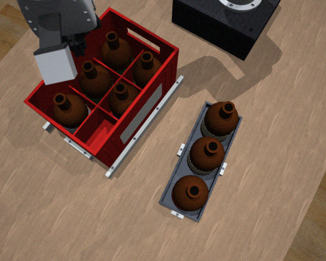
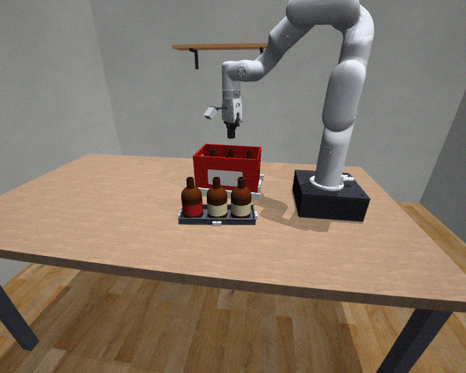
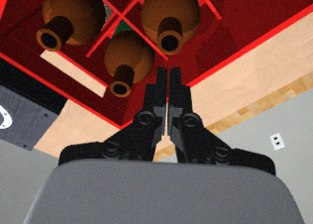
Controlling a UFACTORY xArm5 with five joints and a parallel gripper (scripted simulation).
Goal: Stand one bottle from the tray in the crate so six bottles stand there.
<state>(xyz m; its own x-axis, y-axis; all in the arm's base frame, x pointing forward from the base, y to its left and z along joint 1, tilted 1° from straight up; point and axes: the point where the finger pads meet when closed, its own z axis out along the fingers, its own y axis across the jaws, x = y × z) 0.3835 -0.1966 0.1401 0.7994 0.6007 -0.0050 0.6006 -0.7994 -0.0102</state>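
My gripper is now 30 cm to the right of the grey tray, 23 cm above it and 4 cm short of it. From my hand the other things lie so: red crate (16 cm below, 4 cm to the left, 1 cm ahead).
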